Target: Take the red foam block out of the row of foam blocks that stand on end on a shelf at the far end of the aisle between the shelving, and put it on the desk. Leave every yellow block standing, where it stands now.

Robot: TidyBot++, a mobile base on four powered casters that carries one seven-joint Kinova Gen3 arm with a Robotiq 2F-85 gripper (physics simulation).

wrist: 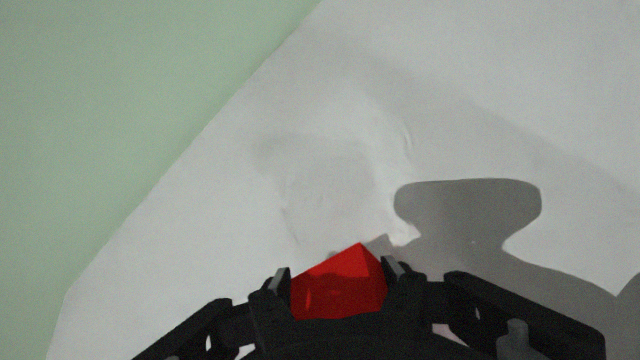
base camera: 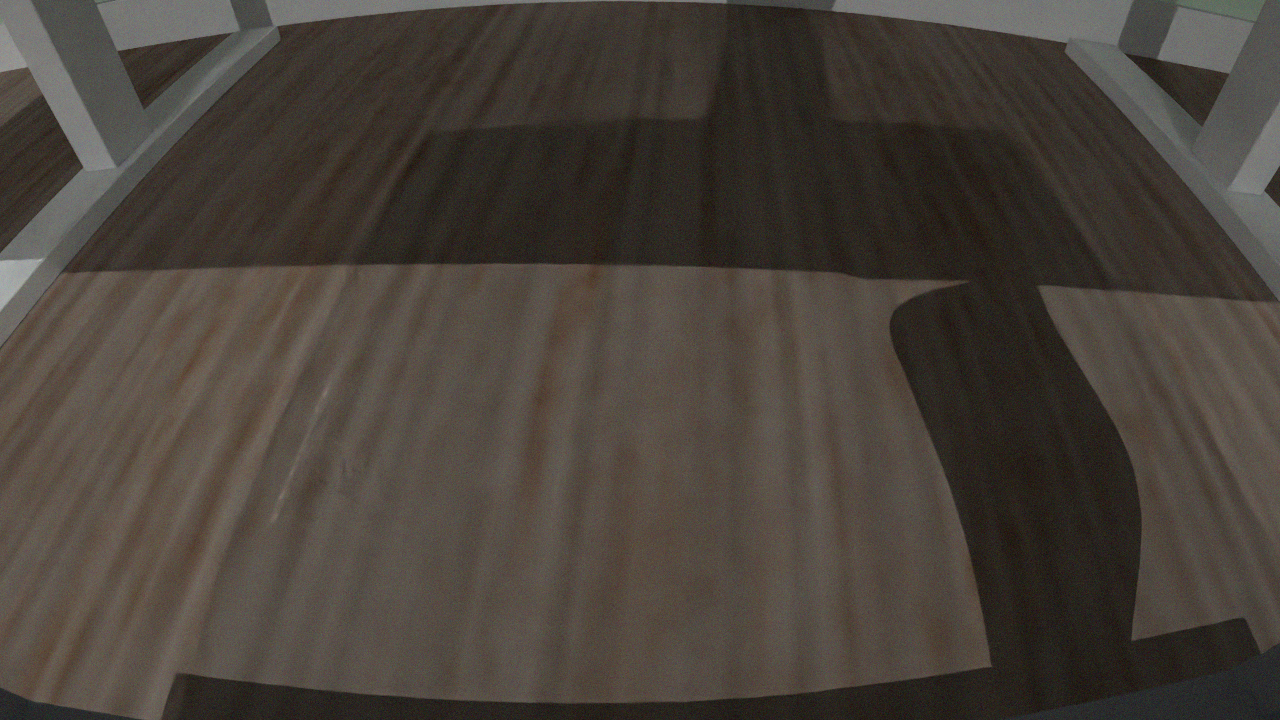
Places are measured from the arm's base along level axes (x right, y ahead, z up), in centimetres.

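Pixels of known places: gripper, between the fingertips: (wrist: 336, 276).
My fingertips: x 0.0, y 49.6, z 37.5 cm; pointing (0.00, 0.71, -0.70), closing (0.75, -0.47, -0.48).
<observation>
Behind a point stands the place of what it marks.
The red foam block (wrist: 340, 297) @(x 0.1, y 47.4, z 39.6 cm) is between the two fingers of my gripper (wrist: 336, 276) @(x 0.0, y 49.6, z 37.5 cm) at the bottom middle of the wrist view. The gripper is shut on it, and the block's upper corner sticks out past the fingertips. A pale surface, which looks like the desk top (wrist: 175, 245) @(x -20.6, y 79.2, z 32.3 cm), lies beyond the block. Shadows of the gripper and block fall on it close to the block. Whether the block touches the surface is hidden. The yellow blocks and the shelf row do not show in either view.
In the base view, pale legs (base camera: 76, 85) @(x -55.9, y 70.4, z -26.9 cm) (base camera: 1239, 116) @(x 63.4, y 64.4, z -30.3 cm) with foot bars stand at the left and right of the wooden floor (base camera: 626, 447) @(x 0.1, y 34.9, z -39.7 cm). Shadows of a table shape and the arm lie on the floor. A green area (wrist: 90, 100) @(x -16.2, y 113.4, z 53.6 cm) borders the pale surface at the left.
</observation>
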